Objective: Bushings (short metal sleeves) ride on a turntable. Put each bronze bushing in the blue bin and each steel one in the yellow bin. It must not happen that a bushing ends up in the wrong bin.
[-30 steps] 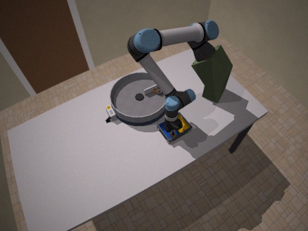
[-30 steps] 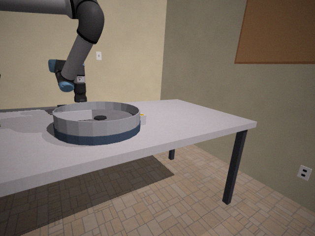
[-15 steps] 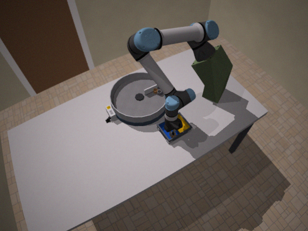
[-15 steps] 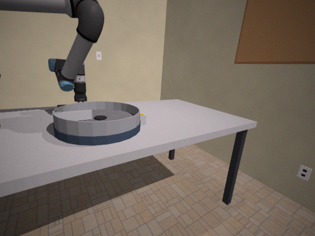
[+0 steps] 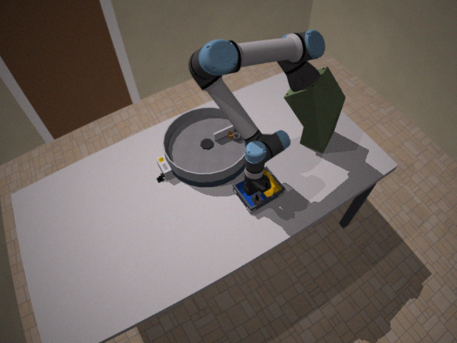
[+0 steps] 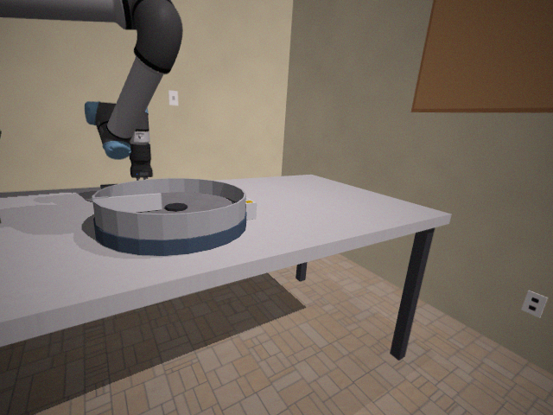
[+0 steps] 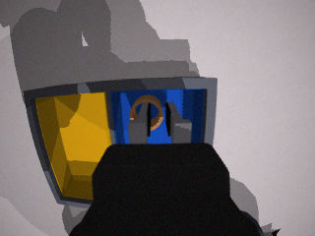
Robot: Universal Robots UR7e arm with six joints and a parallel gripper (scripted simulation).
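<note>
My gripper is now 50 mm past the blue bin, 30 mm to the left of it and 20 mm above it. The rest, counted from my hand: grey turntable 40 mm behind, 370 mm to the right, 10 mm above.
</note>
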